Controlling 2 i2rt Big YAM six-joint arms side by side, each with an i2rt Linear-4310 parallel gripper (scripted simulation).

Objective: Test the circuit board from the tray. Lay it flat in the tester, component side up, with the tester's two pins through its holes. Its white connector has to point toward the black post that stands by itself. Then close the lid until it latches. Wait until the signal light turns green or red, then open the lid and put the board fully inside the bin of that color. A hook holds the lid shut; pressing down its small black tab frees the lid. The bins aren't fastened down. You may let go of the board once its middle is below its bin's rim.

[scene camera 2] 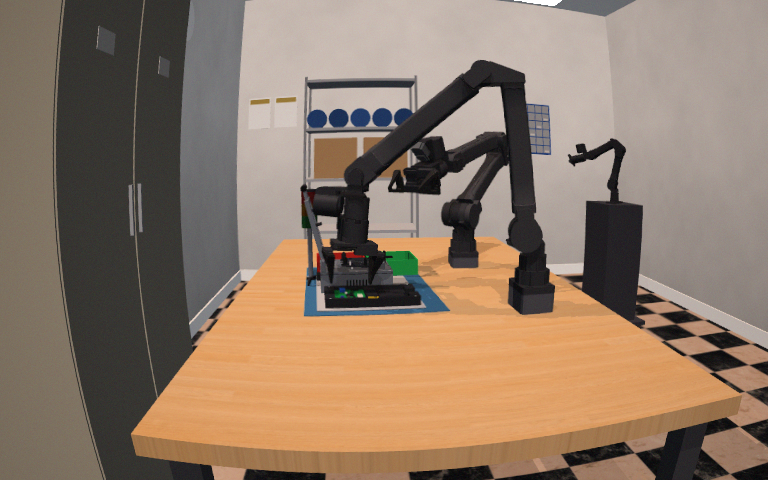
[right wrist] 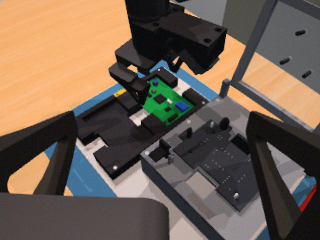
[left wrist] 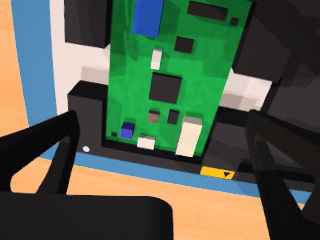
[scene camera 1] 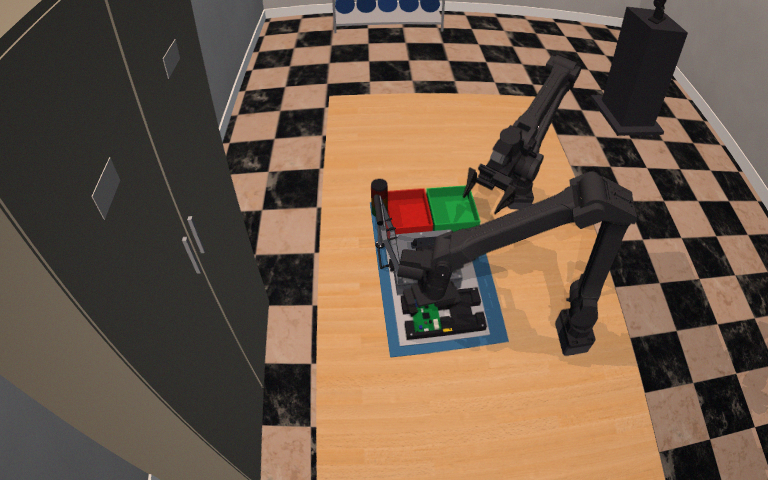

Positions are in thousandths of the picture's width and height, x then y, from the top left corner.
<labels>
my left gripper: scene camera 2 456,591; right wrist 492,365; left wrist 508,498; scene camera 1 557,649
my right gripper: scene camera 2 525,397; right wrist 505,502; scene camera 1 624,428; not seen in the left wrist view (out of frame)
</labels>
